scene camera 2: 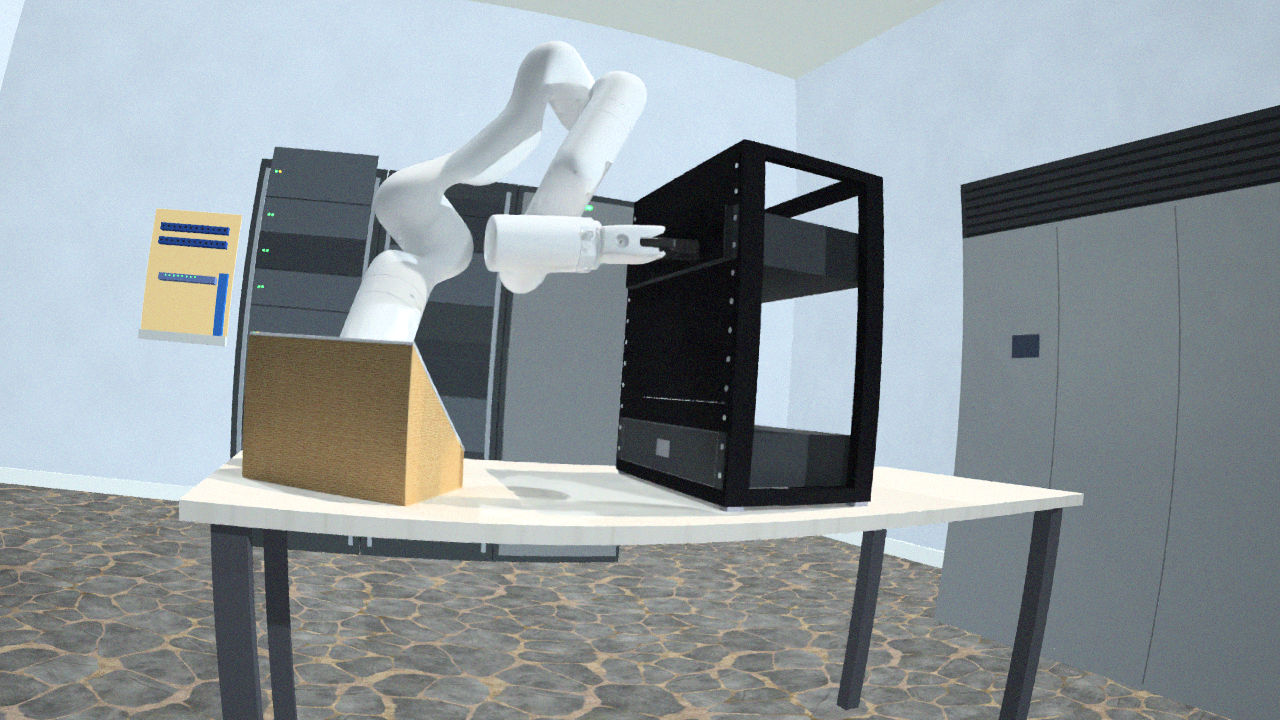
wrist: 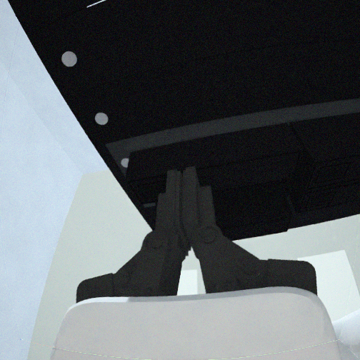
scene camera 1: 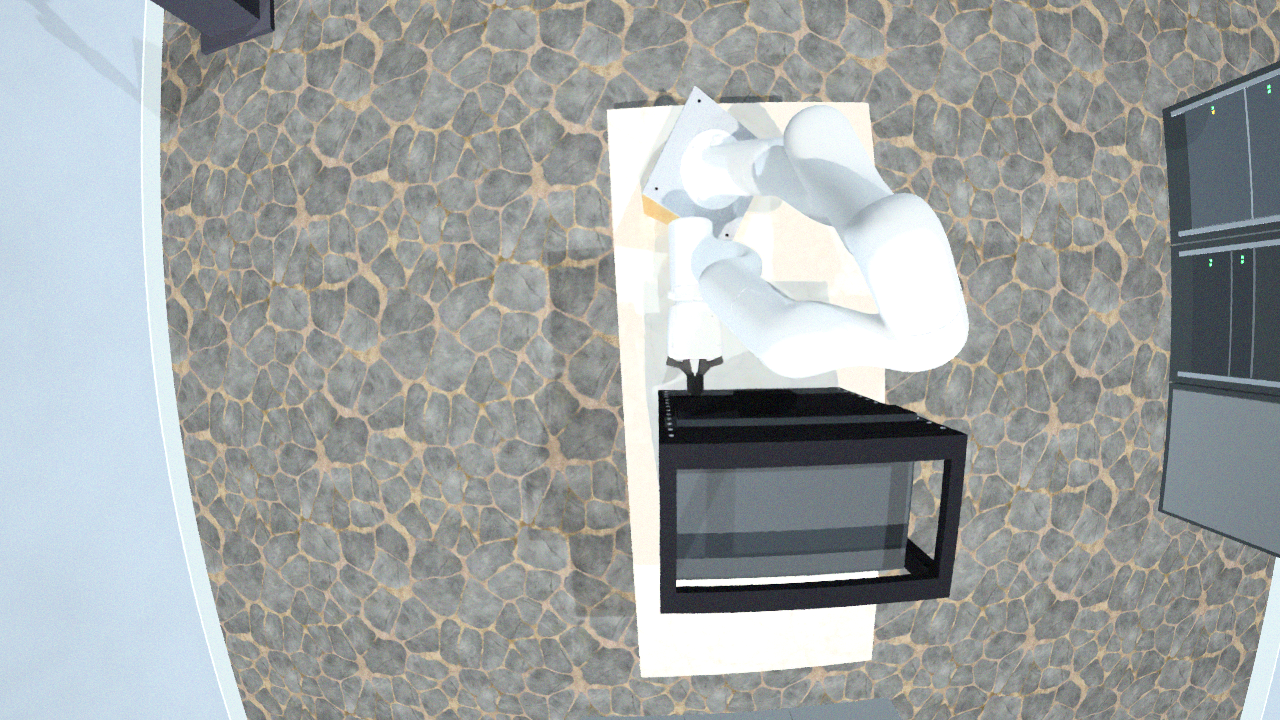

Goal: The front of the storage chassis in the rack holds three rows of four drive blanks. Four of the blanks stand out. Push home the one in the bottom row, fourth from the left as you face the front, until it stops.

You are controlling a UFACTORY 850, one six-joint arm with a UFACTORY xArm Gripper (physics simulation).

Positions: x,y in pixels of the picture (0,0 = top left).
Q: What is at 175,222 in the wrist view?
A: My gripper.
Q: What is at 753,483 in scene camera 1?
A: A black rack.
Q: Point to a black rack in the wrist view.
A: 256,103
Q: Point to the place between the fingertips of my gripper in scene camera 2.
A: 697,250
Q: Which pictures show the black rack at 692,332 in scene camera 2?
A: Scene camera 2, the wrist view and scene camera 1: all of them.
